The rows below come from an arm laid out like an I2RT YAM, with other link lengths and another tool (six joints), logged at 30 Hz.
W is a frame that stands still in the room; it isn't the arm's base.
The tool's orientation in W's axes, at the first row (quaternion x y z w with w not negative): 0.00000, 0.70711, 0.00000, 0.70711
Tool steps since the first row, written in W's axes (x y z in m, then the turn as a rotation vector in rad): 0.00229, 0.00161, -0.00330, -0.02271, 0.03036, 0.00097; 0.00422, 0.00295, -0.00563, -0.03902, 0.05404, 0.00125; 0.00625, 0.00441, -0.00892, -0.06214, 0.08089, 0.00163; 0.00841, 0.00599, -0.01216, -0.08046, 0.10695, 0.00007; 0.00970, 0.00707, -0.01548, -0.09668, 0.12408, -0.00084; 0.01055, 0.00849, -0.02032, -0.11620, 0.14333, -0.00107; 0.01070, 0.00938, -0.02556, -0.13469, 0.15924, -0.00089
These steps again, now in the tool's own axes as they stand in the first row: 0.00330, 0.00161, 0.00229, -0.00097, 0.03036, -0.02271; 0.00563, 0.00295, 0.00422, -0.00125, 0.05404, -0.03902; 0.00892, 0.00441, 0.00625, -0.00163, 0.08089, -0.06214; 0.01216, 0.00599, 0.00841, -0.00007, 0.10695, -0.08046; 0.01548, 0.00707, 0.00970, 0.00084, 0.12408, -0.09668; 0.02032, 0.00849, 0.01055, 0.00107, 0.14333, -0.11620; 0.02556, 0.00938, 0.01070, 0.00089, 0.15924, -0.13469
